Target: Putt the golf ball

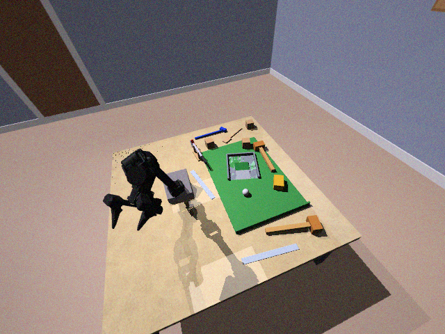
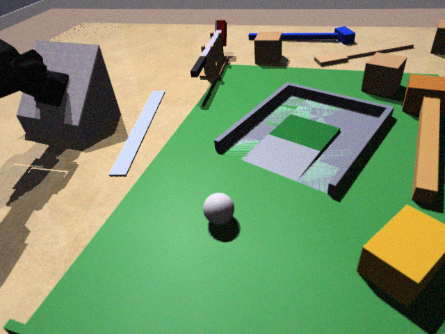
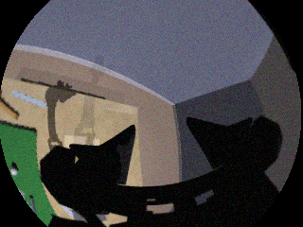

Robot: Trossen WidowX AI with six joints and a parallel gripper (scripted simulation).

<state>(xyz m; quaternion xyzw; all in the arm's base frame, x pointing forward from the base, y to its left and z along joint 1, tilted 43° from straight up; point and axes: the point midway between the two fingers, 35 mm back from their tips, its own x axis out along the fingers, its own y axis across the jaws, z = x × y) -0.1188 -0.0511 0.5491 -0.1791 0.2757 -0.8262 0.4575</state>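
Now: the red putter 75 cm to the left of my gripper tip, 38 cm below it and 30 cm ahead of it. Also, from my gripper tip: green mat (60 cm ahead, 46 cm to the left, 44 cm below); then golf ball (54 cm ahead, 41 cm below, 30 cm to the left); then wooden stand (77 cm to the left, 40 cm below, 30 cm ahead).
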